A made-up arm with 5 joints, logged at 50 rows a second.
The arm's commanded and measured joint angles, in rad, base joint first. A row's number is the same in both.
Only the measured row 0 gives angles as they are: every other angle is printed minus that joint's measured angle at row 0.
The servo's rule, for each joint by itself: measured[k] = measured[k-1] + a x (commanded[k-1-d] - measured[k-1]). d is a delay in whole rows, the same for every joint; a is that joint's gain. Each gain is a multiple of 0.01, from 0.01 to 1. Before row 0 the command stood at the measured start. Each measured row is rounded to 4 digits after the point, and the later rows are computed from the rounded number. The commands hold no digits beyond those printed.
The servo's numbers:
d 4
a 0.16 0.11 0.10 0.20 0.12
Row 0, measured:
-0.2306, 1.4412, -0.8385, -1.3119, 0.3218
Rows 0 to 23, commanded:
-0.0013, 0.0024, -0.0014, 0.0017, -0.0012
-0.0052, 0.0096, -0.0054, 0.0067, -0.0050
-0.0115, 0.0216, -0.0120, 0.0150, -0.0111
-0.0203, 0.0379, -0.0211, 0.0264, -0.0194
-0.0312, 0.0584, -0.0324, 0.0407, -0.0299
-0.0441, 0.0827, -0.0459, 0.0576, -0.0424
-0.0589, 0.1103, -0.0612, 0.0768, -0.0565
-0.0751, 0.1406, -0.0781, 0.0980, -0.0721
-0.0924, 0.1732, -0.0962, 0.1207, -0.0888
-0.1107, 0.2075, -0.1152, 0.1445, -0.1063
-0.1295, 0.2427, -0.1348, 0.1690, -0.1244
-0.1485, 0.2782, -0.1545, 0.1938, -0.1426
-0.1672, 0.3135, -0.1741, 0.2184, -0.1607
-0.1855, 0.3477, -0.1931, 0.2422, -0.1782
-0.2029, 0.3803, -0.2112, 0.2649, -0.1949
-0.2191, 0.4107, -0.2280, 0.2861, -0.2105
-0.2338, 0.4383, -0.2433, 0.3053, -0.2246
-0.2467, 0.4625, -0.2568, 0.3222, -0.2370
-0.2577, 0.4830, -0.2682, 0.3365, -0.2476
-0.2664, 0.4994, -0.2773, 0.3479, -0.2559
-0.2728, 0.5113, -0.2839, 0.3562, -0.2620
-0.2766, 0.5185, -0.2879, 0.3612, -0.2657
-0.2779, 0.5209, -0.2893, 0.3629, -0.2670
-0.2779, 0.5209, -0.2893, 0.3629, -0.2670
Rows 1 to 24, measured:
0.0000, 0.0000, 0.0000, 0.0000, 0.0000
0.0000, 0.0000, 0.0000, 0.0000, 0.0000
0.0000, 0.0000, 0.0000, 0.0000, 0.0000
0.0000, 0.0000, 0.0000, 0.0000, 0.0000
-0.0002, 0.0003, -0.0001, 0.0003, -0.0001
-0.0010, 0.0013, -0.0006, 0.0016, -0.0007
-0.0027, 0.0035, -0.0017, 0.0043, -0.0019
-0.0055, 0.0073, -0.0036, 0.0087, -0.0040
-0.0096, 0.0129, -0.0065, 0.0151, -0.0071
-0.0151, 0.0206, -0.0104, 0.0236, -0.0113
-0.0221, 0.0305, -0.0155, 0.0342, -0.0167
-0.0306, 0.0426, -0.0218, 0.0470, -0.0233
-0.0405, 0.0570, -0.0292, 0.0617, -0.0312
-0.0517, 0.0736, -0.0378, 0.0783, -0.0402
-0.0641, 0.0922, -0.0475, 0.0964, -0.0503
-0.0776, 0.1127, -0.0582, 0.1159, -0.0614
-0.0919, 0.1348, -0.0698, 0.1364, -0.0733
-0.1069, 0.1582, -0.0821, 0.1576, -0.0859
-0.1223, 0.1826, -0.0950, 0.1791, -0.0990
-0.1378, 0.2077, -0.1083, 0.2005, -0.1124
-0.1532, 0.2331, -0.1218, 0.2215, -0.1259
-0.1682, 0.2583, -0.1353, 0.2416, -0.1392
-0.1825, 0.2830, -0.1486, 0.2606, -0.1522
-0.1959, 0.3068, -0.1615, 0.2781, -0.1646

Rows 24 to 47, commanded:
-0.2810, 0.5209, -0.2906, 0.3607, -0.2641
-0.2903, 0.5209, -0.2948, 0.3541, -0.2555
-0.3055, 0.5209, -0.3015, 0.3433, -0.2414
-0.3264, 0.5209, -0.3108, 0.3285, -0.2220
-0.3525, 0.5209, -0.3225, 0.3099, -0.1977
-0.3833, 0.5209, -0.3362, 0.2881, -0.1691
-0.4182, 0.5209, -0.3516, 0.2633, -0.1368
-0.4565, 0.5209, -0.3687, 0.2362, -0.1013
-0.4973, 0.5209, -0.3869, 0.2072, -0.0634
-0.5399, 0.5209, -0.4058, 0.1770, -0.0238
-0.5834, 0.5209, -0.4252, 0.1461, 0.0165
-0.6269, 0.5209, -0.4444, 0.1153, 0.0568
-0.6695, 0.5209, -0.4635, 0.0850, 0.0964
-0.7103, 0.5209, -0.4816, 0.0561, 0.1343
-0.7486, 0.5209, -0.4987, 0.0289, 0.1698
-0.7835, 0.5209, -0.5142, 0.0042, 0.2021
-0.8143, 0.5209, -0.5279, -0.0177, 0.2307
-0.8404, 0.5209, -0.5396, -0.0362, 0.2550
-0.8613, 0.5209, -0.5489, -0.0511, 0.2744
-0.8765, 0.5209, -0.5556, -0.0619, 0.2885
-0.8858, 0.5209, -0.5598, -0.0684, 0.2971
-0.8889, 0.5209, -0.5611, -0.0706, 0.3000
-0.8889, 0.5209, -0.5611, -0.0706, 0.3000
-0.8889, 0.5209, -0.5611, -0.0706, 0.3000
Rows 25 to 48, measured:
-0.2082, 0.3293, -0.1737, 0.2937, -0.1763
-0.2191, 0.3501, -0.1851, 0.3072, -0.1870
-0.2285, 0.3689, -0.1955, 0.3183, -0.1966
-0.2364, 0.3856, -0.2049, 0.3272, -0.2050
-0.2435, 0.4005, -0.2135, 0.3339, -0.2121
-0.2510, 0.4137, -0.2216, 0.3379, -0.2173
-0.2597, 0.4255, -0.2296, 0.3390, -0.2202
-0.2704, 0.4360, -0.2377, 0.3369, -0.2204
-0.2835, 0.4453, -0.2462, 0.3315, -0.2177
-0.2995, 0.4536, -0.2552, 0.3228, -0.2119
-0.3185, 0.4610, -0.2648, 0.3109, -0.2029
-0.3406, 0.4676, -0.2752, 0.2960, -0.1907
-0.3657, 0.4735, -0.2864, 0.2782, -0.1754
-0.3936, 0.4787, -0.2983, 0.2580, -0.1572
-0.4240, 0.4833, -0.3110, 0.2356, -0.1364
-0.4565, 0.4874, -0.3243, 0.2115, -0.1132
-0.4906, 0.4911, -0.3382, 0.1862, -0.0880
-0.5258, 0.4944, -0.3525, 0.1602, -0.0613
-0.5614, 0.4973, -0.3671, 0.1339, -0.0336
-0.5969, 0.4999, -0.3818, 0.1080, -0.0053
-0.6317, 0.5022, -0.3964, 0.0829, 0.0230
-0.6651, 0.5043, -0.4107, 0.0591, 0.0508
-0.6965, 0.5061, -0.4245, 0.0371, 0.0776
-0.7253, 0.5077, -0.4376, 0.0173, 0.1029

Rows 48 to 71, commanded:
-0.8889, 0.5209, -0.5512, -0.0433, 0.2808
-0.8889, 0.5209, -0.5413, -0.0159, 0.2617
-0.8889, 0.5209, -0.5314, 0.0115, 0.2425
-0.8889, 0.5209, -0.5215, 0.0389, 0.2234
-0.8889, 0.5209, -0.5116, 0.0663, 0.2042
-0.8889, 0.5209, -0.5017, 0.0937, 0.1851
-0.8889, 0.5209, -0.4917, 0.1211, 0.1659
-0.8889, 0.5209, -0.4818, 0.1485, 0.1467
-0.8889, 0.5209, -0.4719, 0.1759, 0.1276
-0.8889, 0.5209, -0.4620, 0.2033, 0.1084
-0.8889, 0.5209, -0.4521, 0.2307, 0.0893
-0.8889, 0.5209, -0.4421, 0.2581, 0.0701
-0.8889, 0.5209, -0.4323, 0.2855, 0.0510
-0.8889, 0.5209, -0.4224, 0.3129, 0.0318
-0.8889, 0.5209, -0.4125, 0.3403, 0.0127
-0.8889, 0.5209, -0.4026, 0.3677, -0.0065
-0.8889, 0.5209, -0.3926, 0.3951, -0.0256
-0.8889, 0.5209, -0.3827, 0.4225, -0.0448
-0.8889, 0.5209, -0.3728, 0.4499, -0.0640
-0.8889, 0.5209, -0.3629, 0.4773, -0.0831
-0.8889, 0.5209, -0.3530, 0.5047, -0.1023
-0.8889, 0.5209, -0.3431, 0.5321, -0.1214
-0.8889, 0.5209, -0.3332, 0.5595, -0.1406
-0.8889, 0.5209, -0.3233, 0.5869, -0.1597
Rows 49 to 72, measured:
-0.7510, 0.5092, -0.4498, 0.0002, 0.1262
-0.7731, 0.5105, -0.4609, -0.0140, 0.1471
-0.7916, 0.5116, -0.4709, -0.0253, 0.1654
-0.8072, 0.5126, -0.4799, -0.0344, 0.1816
-0.8203, 0.5135, -0.4870, -0.0362, 0.1935
-0.8313, 0.5143, -0.4924, -0.0321, 0.2017
-0.8405, 0.5150, -0.4963, -0.0234, 0.2066
-0.8482, 0.5156, -0.4988, -0.0109, 0.2086
-0.8547, 0.5162, -0.5001, 0.0045, 0.2081
-0.8602, 0.5167, -0.5003, 0.0223, 0.2053
-0.8648, 0.5172, -0.4994, 0.0421, 0.2006
-0.8687, 0.5176, -0.4976, 0.0634, 0.1941
-0.8719, 0.5180, -0.4950, 0.0859, 0.1861
-0.8746, 0.5183, -0.4917, 0.1094, 0.1768
-0.8769, 0.5186, -0.4877, 0.1337, 0.1663
-0.8788, 0.5189, -0.4831, 0.1586, 0.1548
-0.8804, 0.5191, -0.4780, 0.1840, 0.1423
-0.8818, 0.5193, -0.4724, 0.2098, 0.1290
-0.8829, 0.5195, -0.4664, 0.2359, 0.1150
-0.8839, 0.5197, -0.4600, 0.2623, 0.1004
-0.8847, 0.5198, -0.4533, 0.2889, 0.0853
-0.8854, 0.5199, -0.4462, 0.3156, 0.0697
-0.8860, 0.5200, -0.4389, 0.3425, 0.0537
-0.8865, 0.5201, -0.4313, 0.3695, 0.0373

